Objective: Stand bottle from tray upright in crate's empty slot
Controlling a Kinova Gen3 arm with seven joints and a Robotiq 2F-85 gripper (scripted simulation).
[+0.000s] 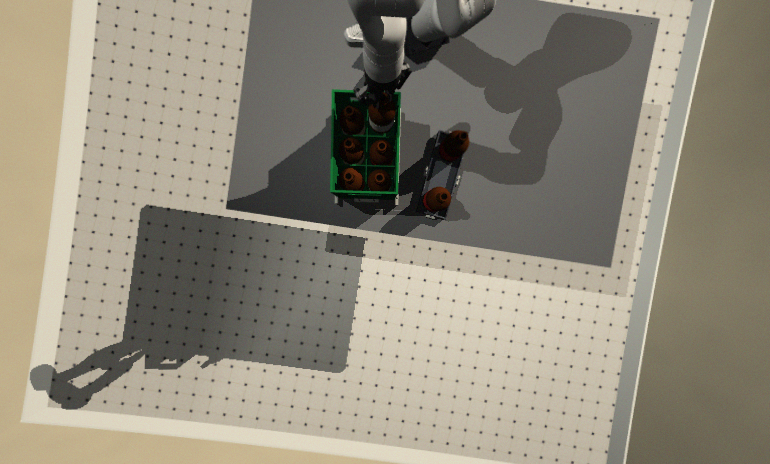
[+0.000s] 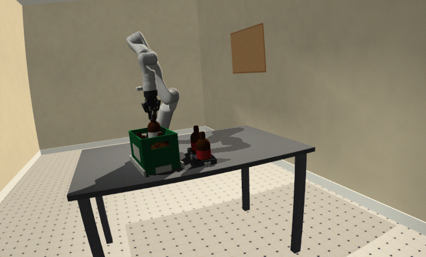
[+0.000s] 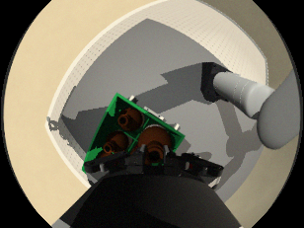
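Now: hand 16 cm above the green crate, 10 cm short of it and 1 cm to the left of it. The rest, counted from my hand: dark tray: 24 cm to the left, 23 cm below, 5 cm ahead.
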